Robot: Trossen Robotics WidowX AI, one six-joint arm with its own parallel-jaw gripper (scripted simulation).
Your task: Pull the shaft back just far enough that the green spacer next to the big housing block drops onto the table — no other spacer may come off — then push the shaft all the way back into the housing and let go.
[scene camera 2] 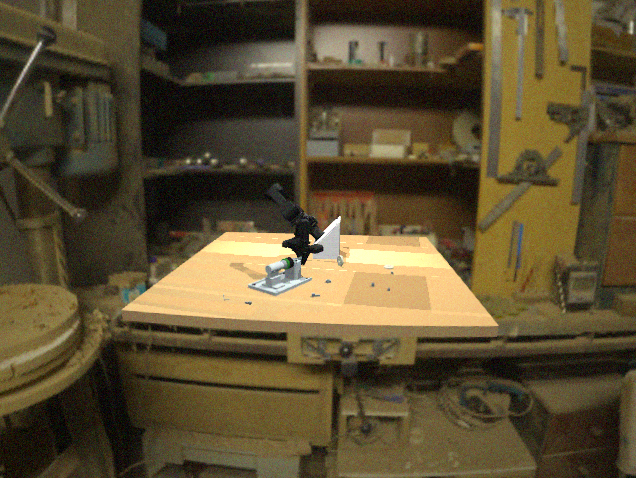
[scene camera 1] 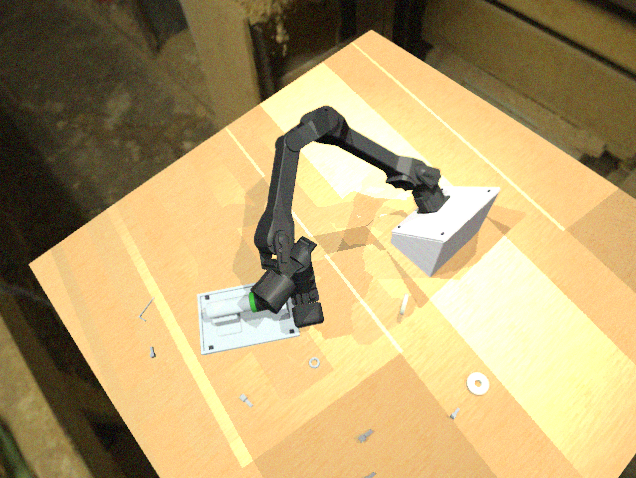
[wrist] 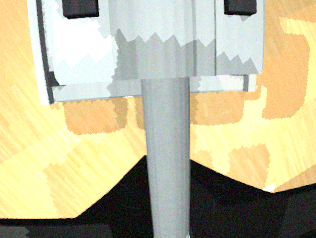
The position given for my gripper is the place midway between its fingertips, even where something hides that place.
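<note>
My gripper (scene camera 1: pixel 305 296) is there for me to see, and in the wrist view I see my gripper (wrist: pixel 160 161) as well.
</note>
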